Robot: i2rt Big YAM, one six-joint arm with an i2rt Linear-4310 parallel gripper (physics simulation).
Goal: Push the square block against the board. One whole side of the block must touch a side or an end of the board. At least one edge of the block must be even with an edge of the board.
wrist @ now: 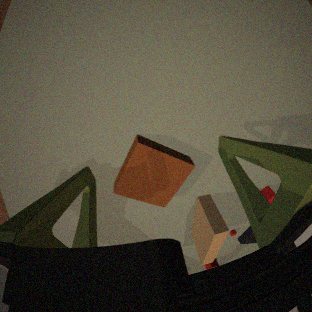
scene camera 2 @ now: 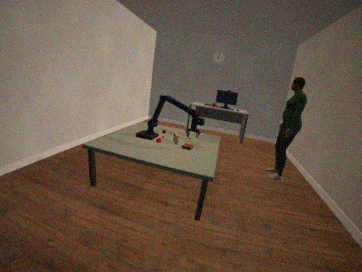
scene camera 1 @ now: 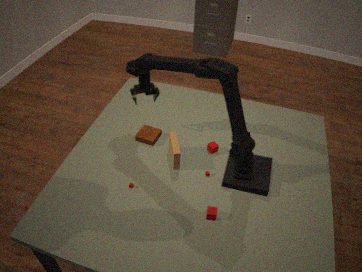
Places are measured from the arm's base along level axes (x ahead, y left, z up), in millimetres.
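Pixels of known places: gripper, fingertip midpoint: (wrist: 155,158) (scene camera 2: 192,138) (scene camera 1: 145,102); arm's base at its link origin: (scene camera 2: 149,133) (scene camera 1: 242,170).
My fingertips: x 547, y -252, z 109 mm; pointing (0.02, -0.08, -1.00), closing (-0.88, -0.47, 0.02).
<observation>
For each thing: its top centre in the pictures, then the offset to it from my fingertips. Level surfaces: height alone.
- square block at its top centre: (wrist: 153,179) (scene camera 1: 148,132) (scene camera 2: 187,145) 45 mm back, 101 mm left, 114 mm down
- board at its top centre: (wrist: 213,250) (scene camera 1: 174,142) (scene camera 2: 176,133) 209 mm back, 216 mm left, 41 mm down
- table at its surface level: 144 mm down
The square block (scene camera 1: 149,135) (scene camera 2: 187,146) (wrist: 153,173) is orange-brown and lies flat on the table. The board (scene camera 1: 174,150) (scene camera 2: 176,138) (wrist: 208,229) is light wood and stands upright on its long narrow edge. A gap separates the block from the board, and their sides are turned at an angle to each other. My gripper (scene camera 1: 145,99) (scene camera 2: 193,135) (wrist: 155,158) is open and empty. It hangs above the table, on the far side of the block in the first scene view. In the wrist view the block shows between the two green fingers, below them.
Red cubes (scene camera 1: 212,147) (scene camera 1: 212,213) and small red cubes (scene camera 1: 207,173) (scene camera 1: 131,185) lie on the table (scene camera 1: 280,225) (scene camera 2: 120,147). The arm's black base (scene camera 1: 248,173) (scene camera 2: 147,135) stands beyond the board. A person, a desk and a cabinet stand away from the table.
</observation>
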